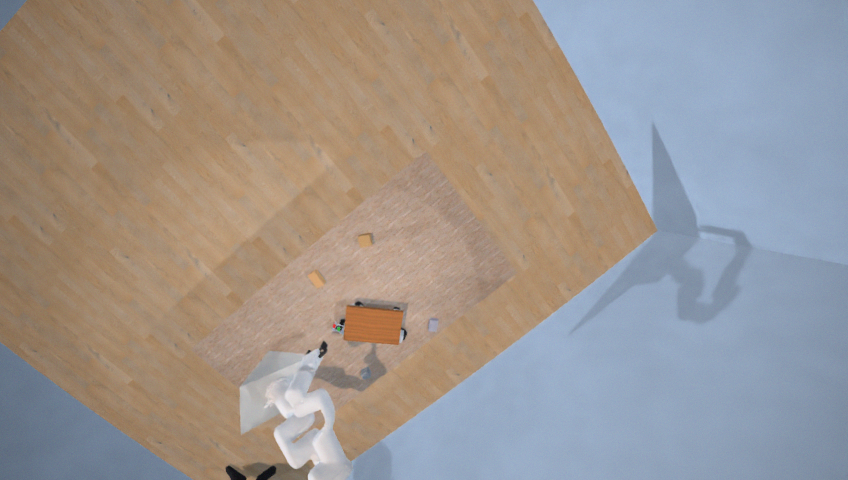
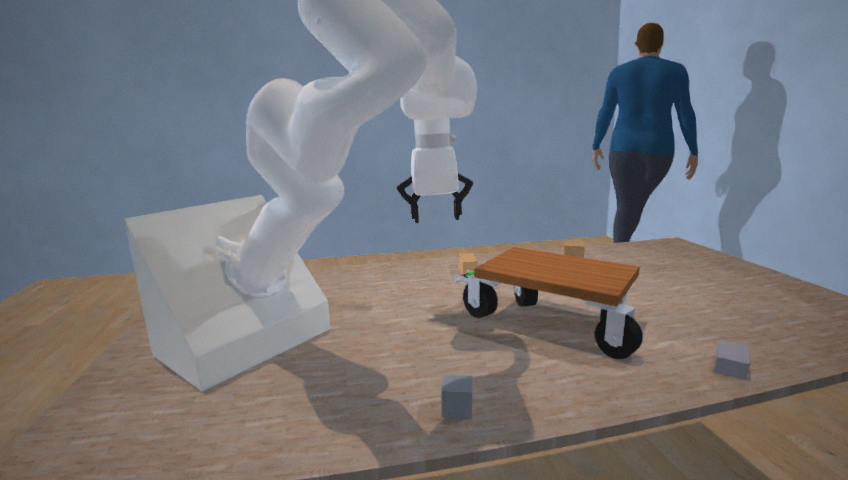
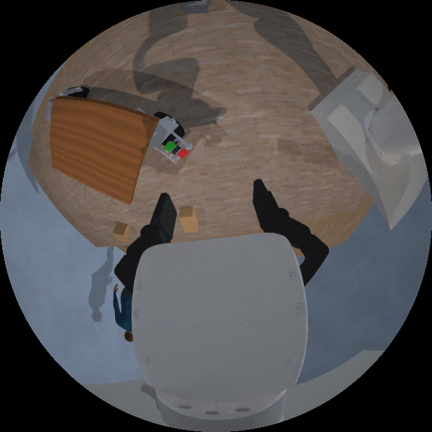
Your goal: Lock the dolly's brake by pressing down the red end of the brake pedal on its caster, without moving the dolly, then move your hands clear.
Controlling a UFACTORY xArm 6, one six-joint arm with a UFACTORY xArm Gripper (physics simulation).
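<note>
The dolly has an orange-brown wooden top and stands upright on black-wheeled casters. The brake pedal is on the caster at its end nearest the robot base. The pedal's red end points outward, and its green end lies nearer the wooden top. The pedal's tilt is too small to tell. My gripper is open and empty, with its fingers pointing down. It hangs above and to the robot-base side of the pedal, apart from pedal and dolly.
Two tan blocks lie on the far side of the dolly. A grey block and a greyish-purple block lie on the near side. The white slanted robot base stands left. A person stands beyond the platform.
</note>
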